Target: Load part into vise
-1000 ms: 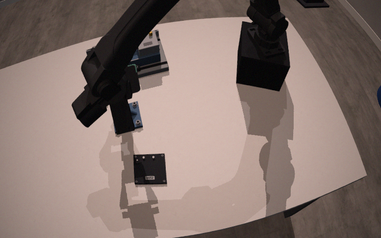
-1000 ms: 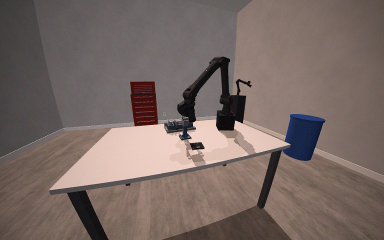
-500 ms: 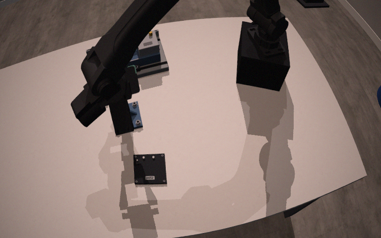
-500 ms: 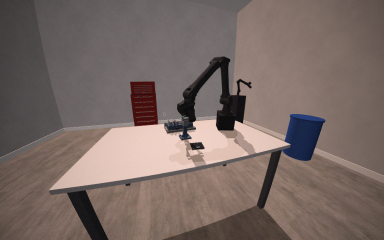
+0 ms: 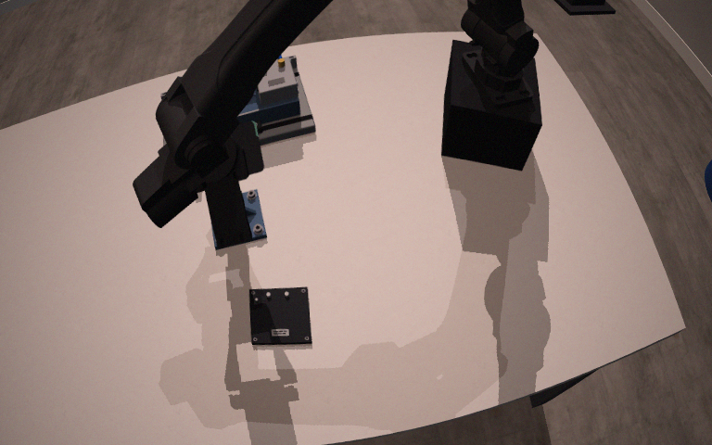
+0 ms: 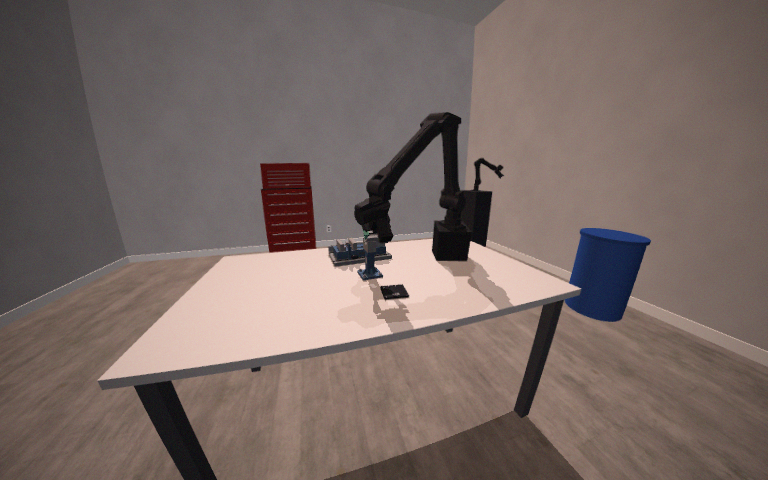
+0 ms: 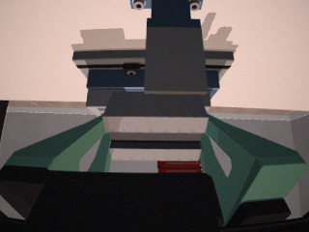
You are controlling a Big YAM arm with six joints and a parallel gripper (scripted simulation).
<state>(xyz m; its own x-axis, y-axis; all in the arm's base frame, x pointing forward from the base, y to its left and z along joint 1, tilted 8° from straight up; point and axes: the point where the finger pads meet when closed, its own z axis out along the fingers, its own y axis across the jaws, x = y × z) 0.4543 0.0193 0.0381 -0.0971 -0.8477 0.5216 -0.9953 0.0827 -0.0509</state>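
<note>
My gripper is now 10 mm to the right of the part and 10 mm below it. From my hand the other things lie so: black infeed plate (180 mm to the left, 170 mm below, 10 mm behind); moving jaw (240 mm to the right, 100 mm below, 10 mm ahead); dark short rod (200 mm to the right, 80 mm below, 50 mm ahead).
</note>
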